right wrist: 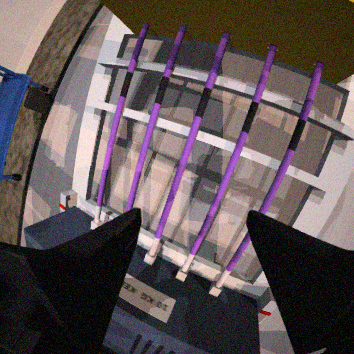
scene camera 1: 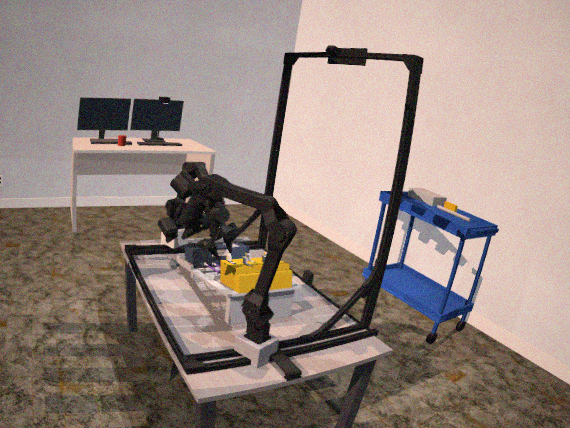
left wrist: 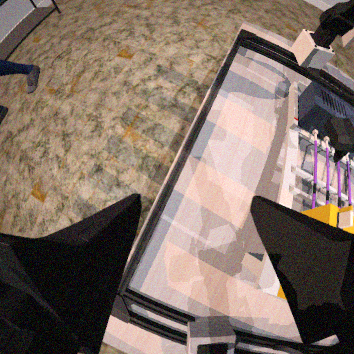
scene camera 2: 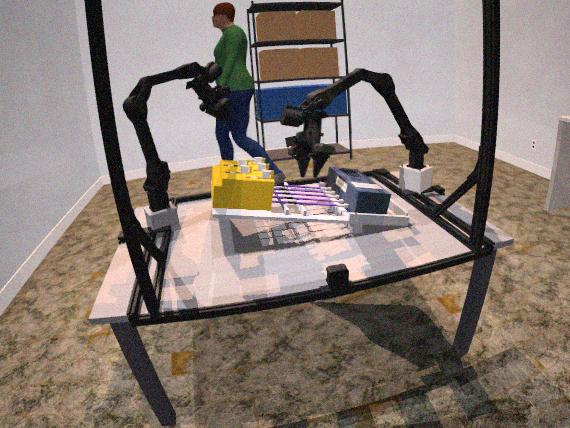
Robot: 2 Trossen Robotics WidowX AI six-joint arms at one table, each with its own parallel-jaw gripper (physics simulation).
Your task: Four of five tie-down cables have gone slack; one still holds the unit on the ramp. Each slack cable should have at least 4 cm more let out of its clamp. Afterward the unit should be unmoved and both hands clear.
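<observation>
A navy unit [scene camera 1: 199,255] [scene camera 2: 370,200] [left wrist: 316,106] [right wrist: 210,305] with a weight label sits on the white ramp [scene camera 2: 280,217]. Several purple cables [left wrist: 315,165] [right wrist: 178,175] with black bands run side by side from its white end fittings to the yellow clamp block [scene camera 1: 257,281] [scene camera 2: 242,194] [right wrist: 250,20]; which are slack I cannot tell. White clamp tabs [scene camera 2: 267,174] stand on the block. My right gripper [scene camera 2: 310,174] [right wrist: 194,216] is open and empty, pointing down above the cables' unit end. My left gripper [left wrist: 197,201] is open and empty, high and off the block's far side.
A black frame [scene camera 1: 406,140] arches over the table. A small black box [scene camera 2: 337,276] is on the table's front rail. Behind the table are a person in green [scene camera 2: 235,60] and a shelf rack [scene camera 2: 300,42]. A blue cart [scene camera 1: 425,305] stands at the right in scene camera 1.
</observation>
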